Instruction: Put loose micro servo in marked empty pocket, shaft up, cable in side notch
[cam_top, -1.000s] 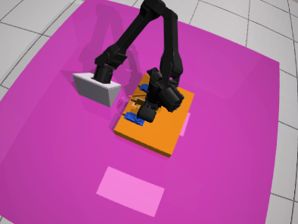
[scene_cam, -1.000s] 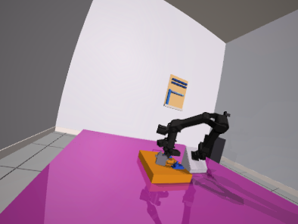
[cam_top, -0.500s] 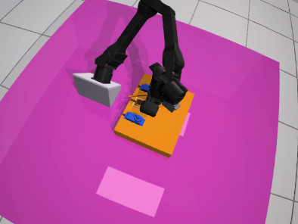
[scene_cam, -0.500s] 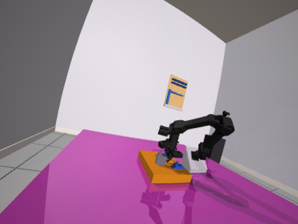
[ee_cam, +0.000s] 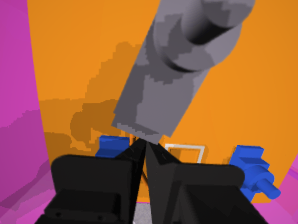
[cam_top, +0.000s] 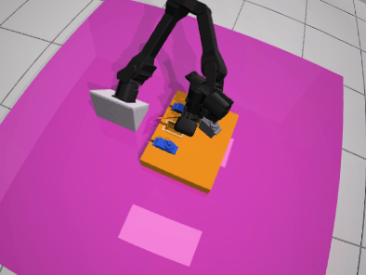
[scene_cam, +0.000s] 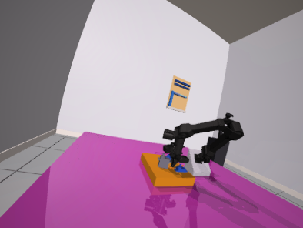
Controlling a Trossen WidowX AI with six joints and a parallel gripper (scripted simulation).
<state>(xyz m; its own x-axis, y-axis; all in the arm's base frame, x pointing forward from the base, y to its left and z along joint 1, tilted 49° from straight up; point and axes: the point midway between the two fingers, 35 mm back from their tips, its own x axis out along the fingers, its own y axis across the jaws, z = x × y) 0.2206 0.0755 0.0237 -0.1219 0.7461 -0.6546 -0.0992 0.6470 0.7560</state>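
The orange deck lies 7 cm ahead of my gripper tip, 4 cm to the right of it and 3 cm below it.
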